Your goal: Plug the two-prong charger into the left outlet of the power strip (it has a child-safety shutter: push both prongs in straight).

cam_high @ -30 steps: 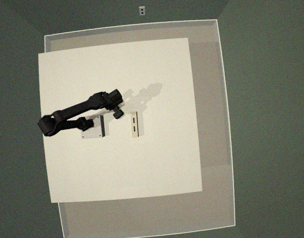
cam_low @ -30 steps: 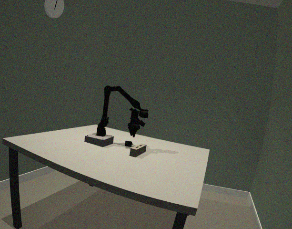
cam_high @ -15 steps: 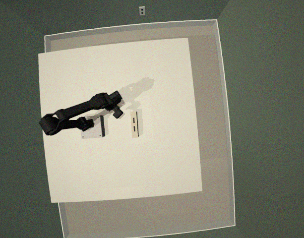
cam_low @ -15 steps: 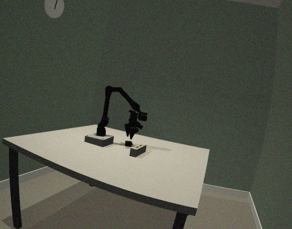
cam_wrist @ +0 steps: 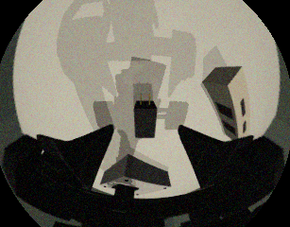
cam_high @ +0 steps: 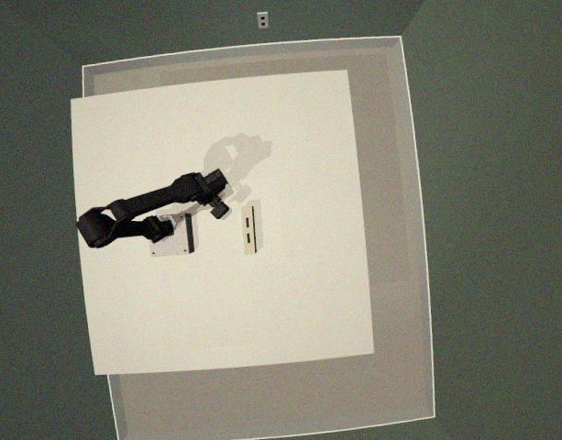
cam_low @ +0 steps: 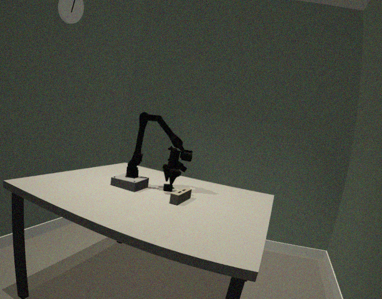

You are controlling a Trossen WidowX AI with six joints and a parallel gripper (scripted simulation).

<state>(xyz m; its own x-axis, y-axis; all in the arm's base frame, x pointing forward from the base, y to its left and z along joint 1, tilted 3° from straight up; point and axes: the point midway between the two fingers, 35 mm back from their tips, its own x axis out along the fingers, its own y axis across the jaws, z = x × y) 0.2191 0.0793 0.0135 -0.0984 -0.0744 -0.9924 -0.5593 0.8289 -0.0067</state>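
The charger is 3 cm below my gripper tip, 1 cm to the left of it and 1 cm ahead of it.
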